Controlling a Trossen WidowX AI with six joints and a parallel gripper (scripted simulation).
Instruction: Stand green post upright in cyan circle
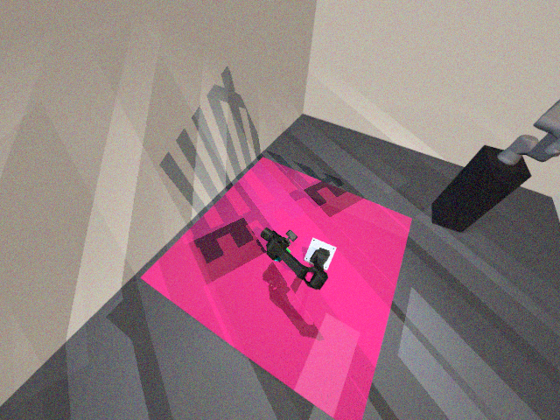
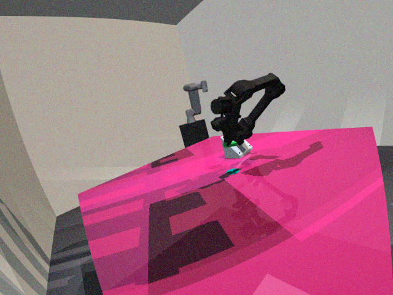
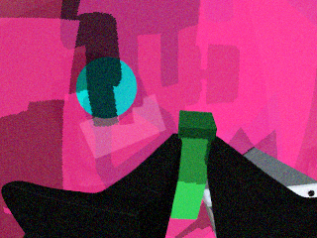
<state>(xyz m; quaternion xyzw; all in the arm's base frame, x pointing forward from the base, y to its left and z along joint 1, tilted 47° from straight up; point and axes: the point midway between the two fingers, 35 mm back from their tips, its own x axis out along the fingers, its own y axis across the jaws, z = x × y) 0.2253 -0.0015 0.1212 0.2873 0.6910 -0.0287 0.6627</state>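
Now: gripper tip 3 cm short of the cyan circle, 2 cm to the right of it and 12 cm above it. The rest, counted from my gripper tip: green post 2 cm behind, 1 cm to the left.
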